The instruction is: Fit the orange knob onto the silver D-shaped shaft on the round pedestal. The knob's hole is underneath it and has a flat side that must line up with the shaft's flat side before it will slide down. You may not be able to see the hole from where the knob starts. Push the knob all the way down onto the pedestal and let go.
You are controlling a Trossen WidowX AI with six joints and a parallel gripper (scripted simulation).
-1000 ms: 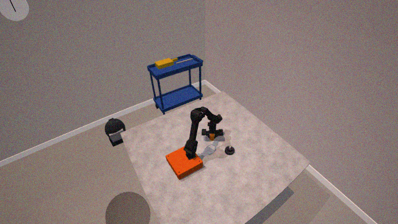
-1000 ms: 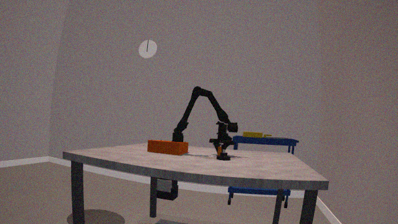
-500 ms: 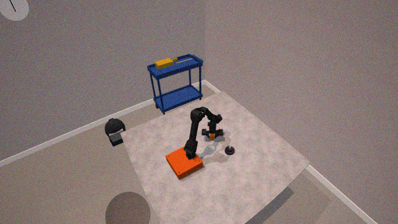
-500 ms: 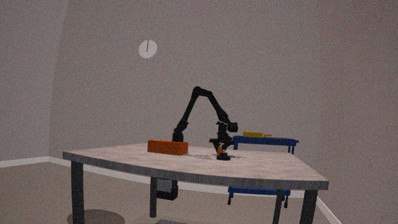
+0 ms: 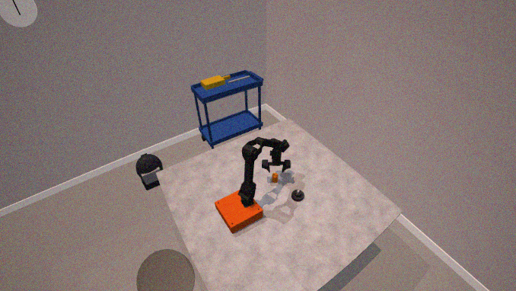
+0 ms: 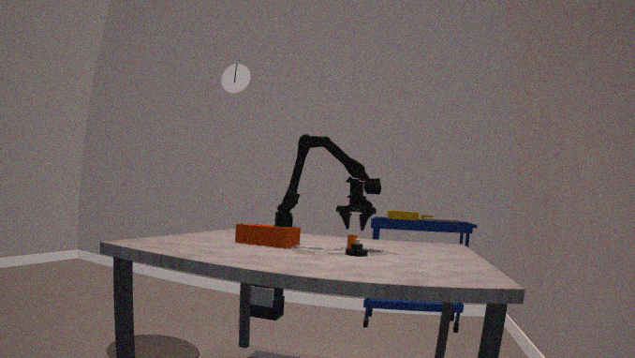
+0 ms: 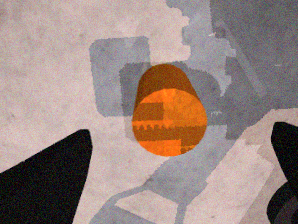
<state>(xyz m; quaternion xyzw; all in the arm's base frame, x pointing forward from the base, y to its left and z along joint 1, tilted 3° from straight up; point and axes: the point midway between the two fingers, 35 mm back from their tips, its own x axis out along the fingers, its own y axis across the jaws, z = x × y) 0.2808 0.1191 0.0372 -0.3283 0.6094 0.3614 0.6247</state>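
My gripper tip is 1 cm past the orange knob and 4 cm above it. The rest, counted from my gripper tip: pedestal (5 cm ahead, 20 cm to the right, 5 cm below).
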